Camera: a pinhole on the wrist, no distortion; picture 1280 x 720 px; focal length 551.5 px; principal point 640.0 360.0 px. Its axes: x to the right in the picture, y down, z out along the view. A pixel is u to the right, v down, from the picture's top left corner.
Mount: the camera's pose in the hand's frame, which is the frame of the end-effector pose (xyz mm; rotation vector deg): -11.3 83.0 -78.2 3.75 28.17 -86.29
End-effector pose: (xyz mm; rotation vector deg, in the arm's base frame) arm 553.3 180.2 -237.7 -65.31 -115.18 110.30
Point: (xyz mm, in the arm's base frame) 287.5 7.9 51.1
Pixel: 1022.9 188.3
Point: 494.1 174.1 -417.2
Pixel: 248.2 666.3
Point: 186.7 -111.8 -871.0
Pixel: 60.3 565.4
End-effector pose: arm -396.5 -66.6 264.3 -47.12 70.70 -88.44
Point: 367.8 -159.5 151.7
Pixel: 180.4 68.9
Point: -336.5 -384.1 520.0
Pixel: 856.9 563.4
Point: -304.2 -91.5 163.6
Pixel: 237.1 257.4
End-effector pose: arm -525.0 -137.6 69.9 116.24 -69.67 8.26
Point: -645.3 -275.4 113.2
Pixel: 152.0 449.7
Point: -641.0 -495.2 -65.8
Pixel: 400.7 394.6
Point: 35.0 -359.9 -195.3
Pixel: 1130.2 587.8
